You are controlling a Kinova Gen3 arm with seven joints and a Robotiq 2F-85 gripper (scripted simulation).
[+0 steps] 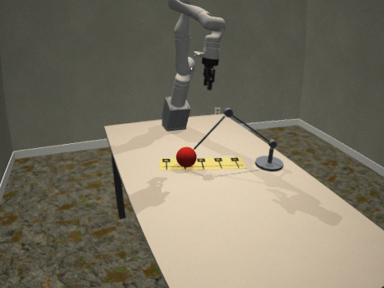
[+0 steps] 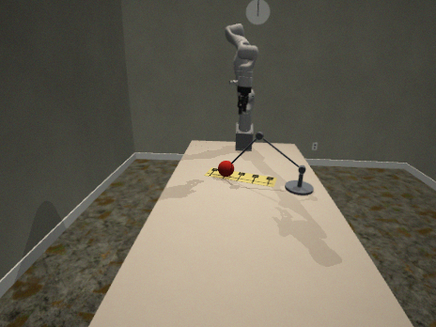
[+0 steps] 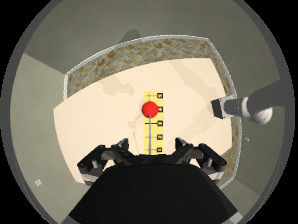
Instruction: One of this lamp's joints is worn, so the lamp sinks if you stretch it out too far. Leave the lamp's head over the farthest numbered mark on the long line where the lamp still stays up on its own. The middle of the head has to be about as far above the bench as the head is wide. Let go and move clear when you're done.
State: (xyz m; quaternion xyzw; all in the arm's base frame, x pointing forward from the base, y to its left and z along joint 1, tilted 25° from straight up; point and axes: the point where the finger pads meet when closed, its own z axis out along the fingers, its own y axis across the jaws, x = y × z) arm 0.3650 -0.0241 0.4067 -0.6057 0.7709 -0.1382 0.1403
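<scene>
Now: the yellow strip 3 cm behind my hand, 1 cm to the left of it and 40 cm below it. Round my hand: round grey base 9 cm ahead, 35 cm to the left, 38 cm below.
</scene>
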